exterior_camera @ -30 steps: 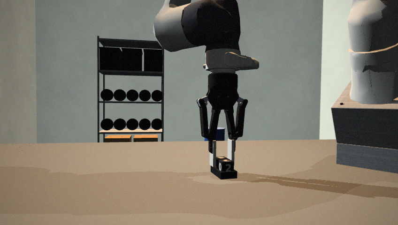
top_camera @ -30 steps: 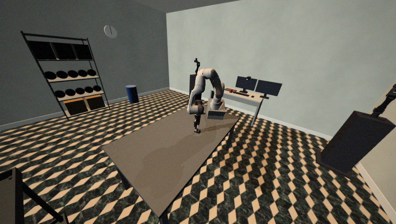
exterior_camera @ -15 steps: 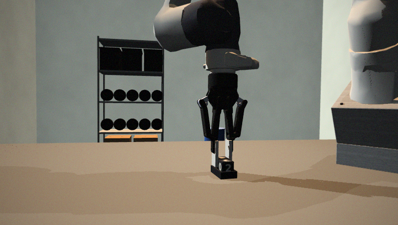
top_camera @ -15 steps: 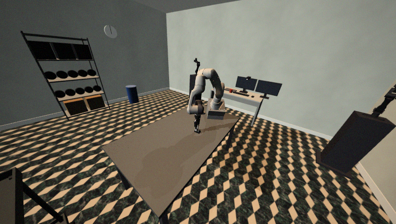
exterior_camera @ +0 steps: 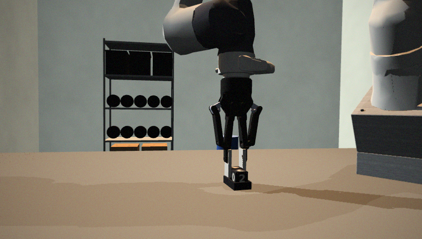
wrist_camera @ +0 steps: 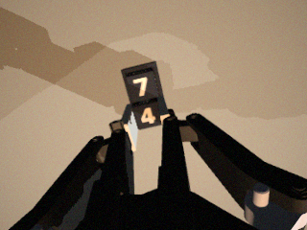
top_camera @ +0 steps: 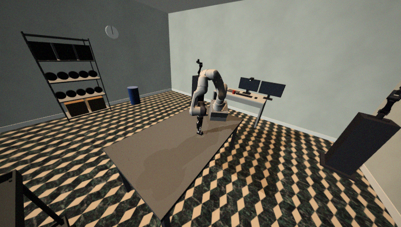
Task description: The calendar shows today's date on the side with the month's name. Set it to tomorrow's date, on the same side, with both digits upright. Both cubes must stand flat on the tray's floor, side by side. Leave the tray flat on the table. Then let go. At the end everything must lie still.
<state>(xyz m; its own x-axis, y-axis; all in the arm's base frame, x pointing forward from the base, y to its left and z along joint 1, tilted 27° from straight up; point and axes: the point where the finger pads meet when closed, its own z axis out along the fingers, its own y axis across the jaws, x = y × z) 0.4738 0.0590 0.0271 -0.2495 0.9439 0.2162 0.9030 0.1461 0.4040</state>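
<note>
My gripper is now 20 mm to the right of the black tray and 40 mm above it.
</note>
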